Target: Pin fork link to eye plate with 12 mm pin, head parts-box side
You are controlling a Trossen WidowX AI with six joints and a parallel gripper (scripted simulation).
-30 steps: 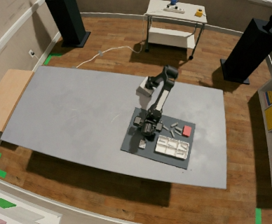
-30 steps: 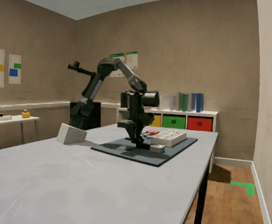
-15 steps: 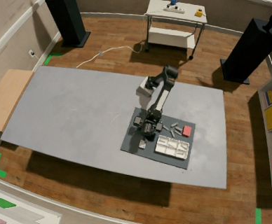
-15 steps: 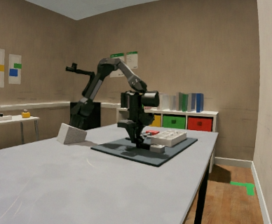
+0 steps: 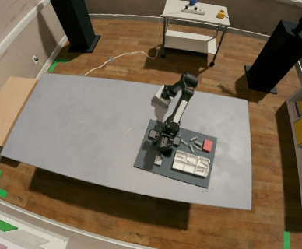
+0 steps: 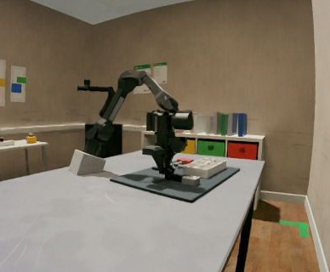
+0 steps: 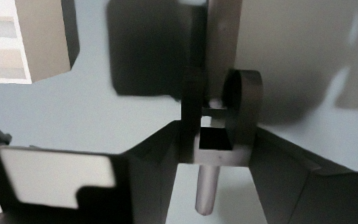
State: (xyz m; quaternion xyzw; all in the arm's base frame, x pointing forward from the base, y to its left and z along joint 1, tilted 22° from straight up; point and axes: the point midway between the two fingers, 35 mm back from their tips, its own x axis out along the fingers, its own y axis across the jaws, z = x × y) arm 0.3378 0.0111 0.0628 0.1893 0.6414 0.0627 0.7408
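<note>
My hand is 30 mm short of the eye plate, 10 mm to the left of it and 50 mm above it. From my hand the other things lie so: mat (40 mm ahead, 100 mm to the left, 70 mm below); fork link (30 mm below); grey block (110 mm ahead, 20 mm to the right, 40 mm below).
</note>
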